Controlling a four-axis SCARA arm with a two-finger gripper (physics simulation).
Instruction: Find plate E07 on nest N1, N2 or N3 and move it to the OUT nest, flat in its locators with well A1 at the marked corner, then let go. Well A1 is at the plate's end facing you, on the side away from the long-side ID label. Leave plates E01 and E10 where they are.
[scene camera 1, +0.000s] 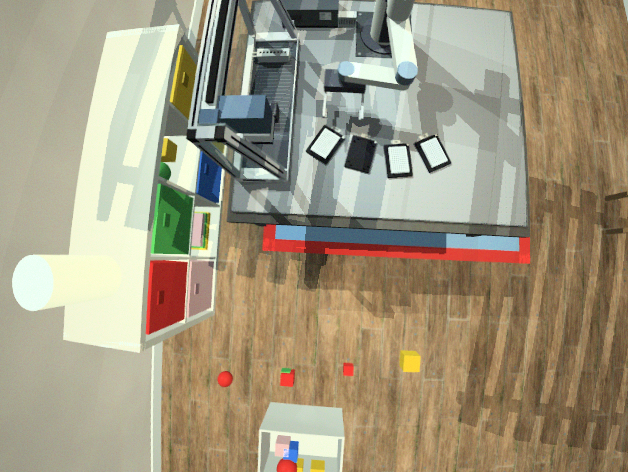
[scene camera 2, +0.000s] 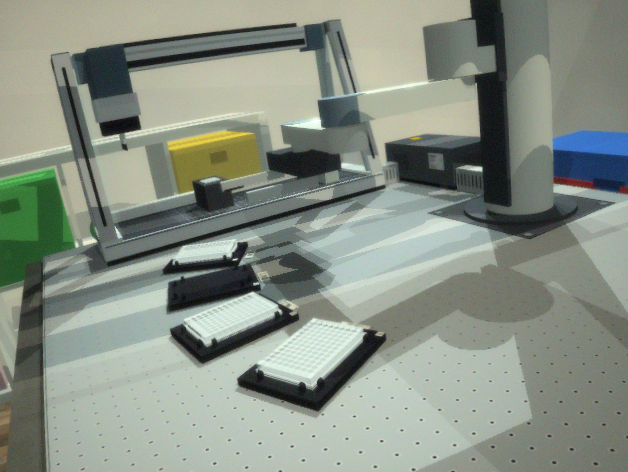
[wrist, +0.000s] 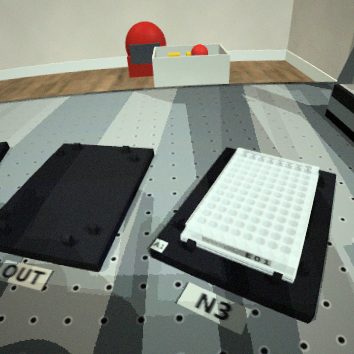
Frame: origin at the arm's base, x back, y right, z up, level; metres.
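Where they show: gripper, between the fingertips: (scene camera 1: 342, 118) (scene camera 2: 233, 192) (wrist: 154, 73); arm's base, origin of its link: (scene camera 1: 383, 36) (scene camera 2: 519, 213).
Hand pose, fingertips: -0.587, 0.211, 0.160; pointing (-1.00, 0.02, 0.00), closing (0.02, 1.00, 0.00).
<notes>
Each offset is from my fingertips to the top centre of the thing, as dx, dy, dz. "spot": to the spot under its first point.
White plate E01 @[-0.064, +0.075, -0.121] (scene camera 1: 325, 144) (scene camera 2: 205, 252) (wrist: 255, 205) sits on black nest N3 @[-0.064, +0.075, -0.125] (wrist: 325, 210); its ID label reads E01 in the wrist view. The A1 tag @[spot: -0.027, -0.011, -0.135] (wrist: 159, 245) is at that nest's near left corner. The black OUT nest @[-0.106, -0.098, -0.125] (scene camera 1: 360, 153) (scene camera 2: 213, 286) (wrist: 75, 200) is empty, beside N3. Two more white plates, one @[-0.129, -0.279, -0.121] (scene camera 1: 397, 159) (scene camera 2: 233, 317) beside OUT and an outer one @[-0.081, -0.450, -0.121] (scene camera 1: 433, 152) (scene camera 2: 312, 351), sit on black nests; their IDs are not readable. My gripper (scene camera 1: 343, 116) (scene camera 2: 232, 187) is open and empty, raised on the arm's side of N3 and OUT. Its fingers do not show in the wrist view.
A gantry frame @[spot: +0.100, +0.238, -0.110] (scene camera 1: 293, 109) (scene camera 2: 243, 220) with a dark block @[spot: +0.045, +0.304, -0.054] (scene camera 2: 214, 193) on its deck stands beside N3. The arm's column (scene camera 2: 522, 111) stands on the table's far side. A black box @[spot: +0.621, +0.122, -0.068] (scene camera 2: 431, 159) is behind. Shelving (scene camera 1: 121, 203) is left of the table.
</notes>
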